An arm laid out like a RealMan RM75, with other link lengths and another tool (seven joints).
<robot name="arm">
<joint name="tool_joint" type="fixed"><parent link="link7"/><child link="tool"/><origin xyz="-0.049 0.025 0.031" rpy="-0.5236 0 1.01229"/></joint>
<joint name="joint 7" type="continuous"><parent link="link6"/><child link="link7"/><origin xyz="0 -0.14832 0" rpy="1.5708 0 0"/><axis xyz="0 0 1"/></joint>
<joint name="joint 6" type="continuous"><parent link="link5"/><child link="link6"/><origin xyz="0 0 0" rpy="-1.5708 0 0"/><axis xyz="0 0 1"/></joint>
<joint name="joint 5" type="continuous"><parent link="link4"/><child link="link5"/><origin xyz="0 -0.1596 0" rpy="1.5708 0 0"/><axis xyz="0 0 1"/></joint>
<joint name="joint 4" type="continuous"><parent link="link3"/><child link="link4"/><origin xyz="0 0 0" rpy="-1.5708 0 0"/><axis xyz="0 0 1"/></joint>
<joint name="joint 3" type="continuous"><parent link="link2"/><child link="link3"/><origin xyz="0 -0.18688 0" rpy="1.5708 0 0"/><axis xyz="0 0 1"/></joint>
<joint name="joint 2" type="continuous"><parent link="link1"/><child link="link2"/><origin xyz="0 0 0" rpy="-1.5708 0 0"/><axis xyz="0 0 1"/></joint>
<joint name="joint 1" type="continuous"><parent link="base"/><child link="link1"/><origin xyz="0 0 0.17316"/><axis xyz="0 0 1"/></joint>
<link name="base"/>
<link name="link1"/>
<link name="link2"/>
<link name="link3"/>
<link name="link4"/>
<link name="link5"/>
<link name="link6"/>
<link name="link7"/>
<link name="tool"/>
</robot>
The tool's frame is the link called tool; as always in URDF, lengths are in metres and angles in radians. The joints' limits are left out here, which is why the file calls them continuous.
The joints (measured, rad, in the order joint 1, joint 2, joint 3, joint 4, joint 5, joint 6, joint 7), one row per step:
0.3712 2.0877 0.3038 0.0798 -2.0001 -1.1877 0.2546
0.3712 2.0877 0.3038 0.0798 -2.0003 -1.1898 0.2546
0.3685 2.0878 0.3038 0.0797 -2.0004 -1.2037 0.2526
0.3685 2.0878 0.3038 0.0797 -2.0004 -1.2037 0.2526
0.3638 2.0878 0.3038 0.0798 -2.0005 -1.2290 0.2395
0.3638 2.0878 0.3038 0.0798 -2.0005 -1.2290 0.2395
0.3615 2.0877 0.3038 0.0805 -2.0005 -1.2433 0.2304
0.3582 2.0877 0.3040 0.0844 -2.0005 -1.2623 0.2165
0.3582 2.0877 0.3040 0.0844 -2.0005 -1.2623 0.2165
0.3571 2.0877 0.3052 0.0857 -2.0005 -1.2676 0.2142
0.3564 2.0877 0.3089 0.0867 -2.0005 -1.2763 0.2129
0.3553 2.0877 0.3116 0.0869 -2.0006 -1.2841 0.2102
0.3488 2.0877 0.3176 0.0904 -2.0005 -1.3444 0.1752
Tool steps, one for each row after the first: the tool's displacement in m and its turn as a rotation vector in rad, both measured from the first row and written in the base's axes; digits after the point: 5 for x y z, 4 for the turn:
-0.00033 -0.00011 0.00018 0.0008 0.0006 0.0018
-0.00170 -0.00133 0.00148 0.0075 0.0031 0.0112
-0.00170 -0.00133 0.00148 0.0075 0.0031 0.0112
-0.00437 -0.00372 0.00341 0.0212 -0.0013 0.0311
-0.00437 -0.00372 0.00341 0.0212 -0.0013 0.0311
-0.00607 -0.00505 0.00440 0.0292 -0.0049 0.0433
-0.00877 -0.00698 0.00541 0.0400 -0.0084 0.0602
-0.00877 -0.00698 0.00541 0.0400 -0.0084 0.0602
-0.00941 -0.00744 0.00594 0.0437 -0.0073 0.0638
-0.01040 -0.00781 0.00732 0.0511 -0.0039 0.0689
-0.01110 -0.00830 0.00842 0.0575 -0.0032 0.0736
-0.01843 -0.01338 0.01377 0.0983 -0.0133 0.1225

